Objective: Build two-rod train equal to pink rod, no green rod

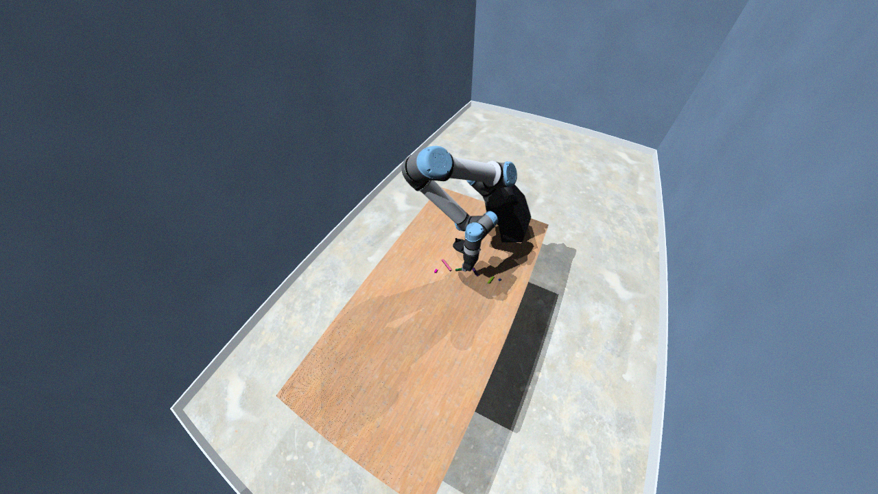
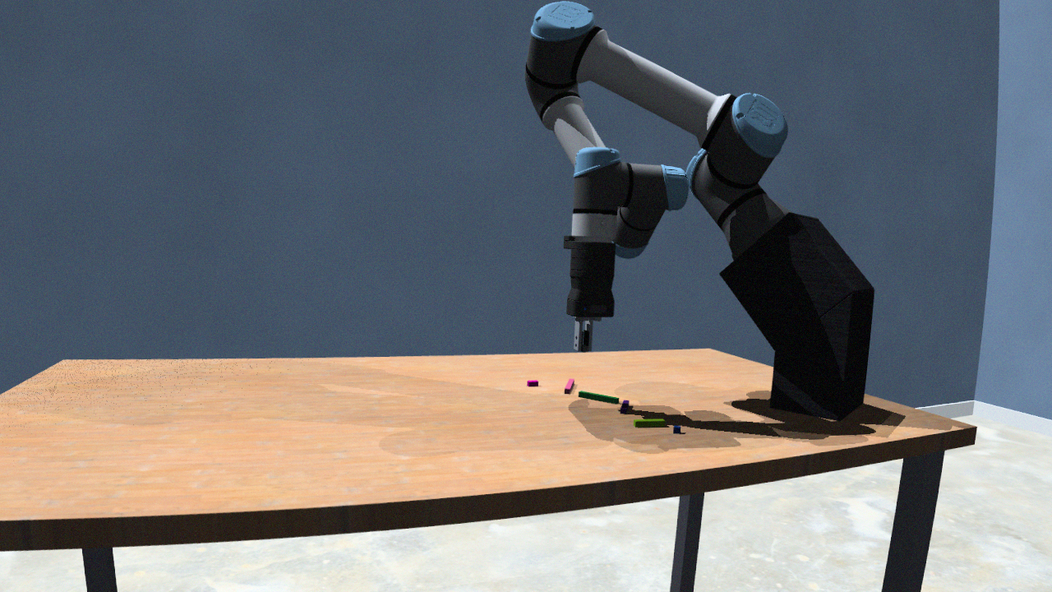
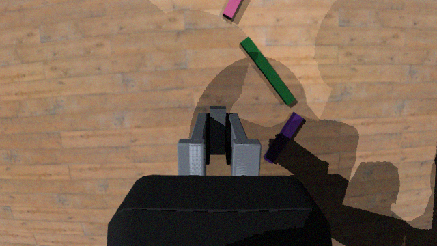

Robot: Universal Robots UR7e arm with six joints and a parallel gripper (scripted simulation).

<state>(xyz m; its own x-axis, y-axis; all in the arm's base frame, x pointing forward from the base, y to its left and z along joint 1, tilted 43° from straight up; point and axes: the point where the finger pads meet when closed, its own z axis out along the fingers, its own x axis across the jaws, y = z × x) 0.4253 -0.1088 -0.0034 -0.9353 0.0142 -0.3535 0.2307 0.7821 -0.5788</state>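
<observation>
Now: the green rod 6 cm behind my hand, 2 cm to the right of it and 11 cm below it. The rest, counted from my hand: grey rod 1 cm below; purple rod 6 cm behind, 5 cm to the left, 11 cm below; pink rod 6 cm behind, 12 cm to the right, 11 cm below.
</observation>
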